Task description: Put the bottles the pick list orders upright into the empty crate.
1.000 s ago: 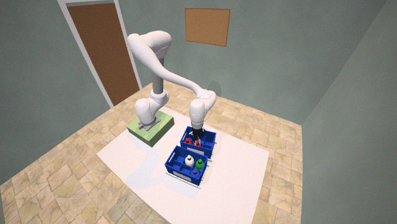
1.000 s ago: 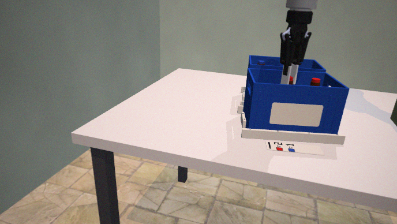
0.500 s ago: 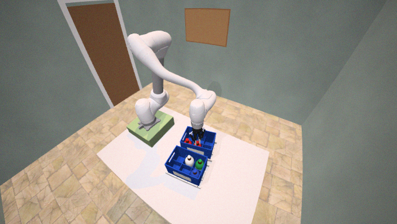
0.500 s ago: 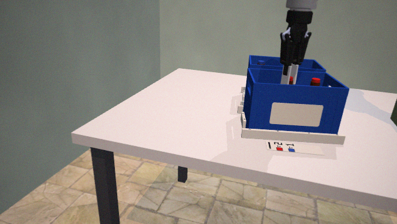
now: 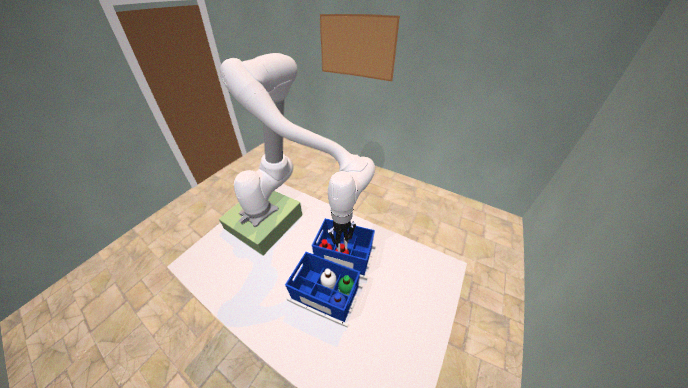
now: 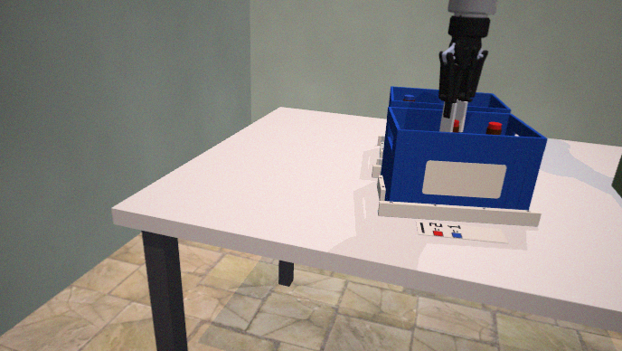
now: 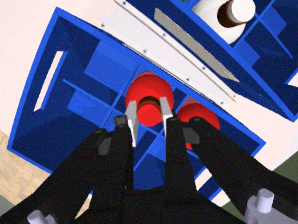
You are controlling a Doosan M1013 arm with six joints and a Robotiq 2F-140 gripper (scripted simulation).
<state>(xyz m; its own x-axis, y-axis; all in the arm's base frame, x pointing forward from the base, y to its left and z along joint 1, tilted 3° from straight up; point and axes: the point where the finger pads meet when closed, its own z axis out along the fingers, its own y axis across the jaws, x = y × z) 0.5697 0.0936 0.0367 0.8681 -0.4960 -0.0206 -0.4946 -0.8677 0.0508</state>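
Right now the blue bottle is 210 mm to the right of my hand, 140 mm ahead of it and 90 mm below it. From my hand the other things lie so: white bottle 150 mm to the right, 90 mm below, 30 mm ahead; red bottle 80 mm below; green-label bottle 120 mm to the right, 120 mm ahead, 90 mm below.
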